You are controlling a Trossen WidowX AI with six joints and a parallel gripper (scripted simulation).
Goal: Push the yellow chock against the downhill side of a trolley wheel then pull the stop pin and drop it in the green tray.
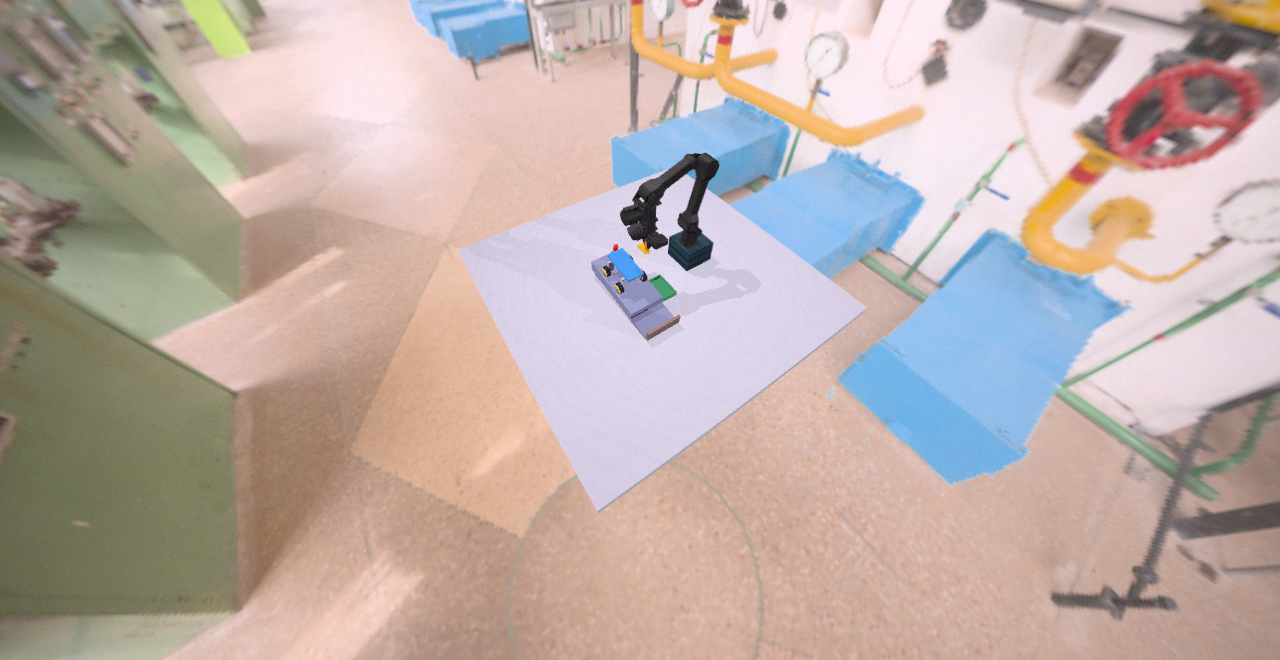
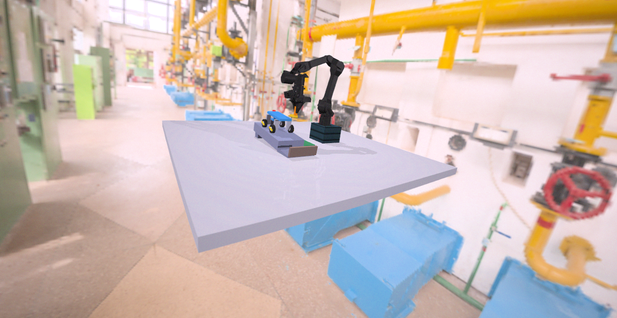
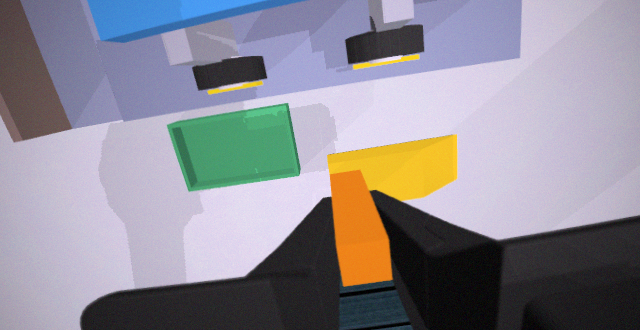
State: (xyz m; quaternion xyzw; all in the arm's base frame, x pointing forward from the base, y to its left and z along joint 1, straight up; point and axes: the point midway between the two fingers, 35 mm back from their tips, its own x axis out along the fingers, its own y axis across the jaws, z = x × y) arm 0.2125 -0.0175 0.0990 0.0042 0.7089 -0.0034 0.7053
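The red-headed stop pin is 10 cm ahead of my gripper tip, 9 cm to the right of it and 4 cm below it. The rest, counted from my gripper tip: grey ramp (12 cm ahead, 2 cm to the left, 12 cm below); blue-decked trolley (12 cm ahead, 1 cm to the left, 6 cm below); yellow chock (2 cm to the right, 1 cm below).
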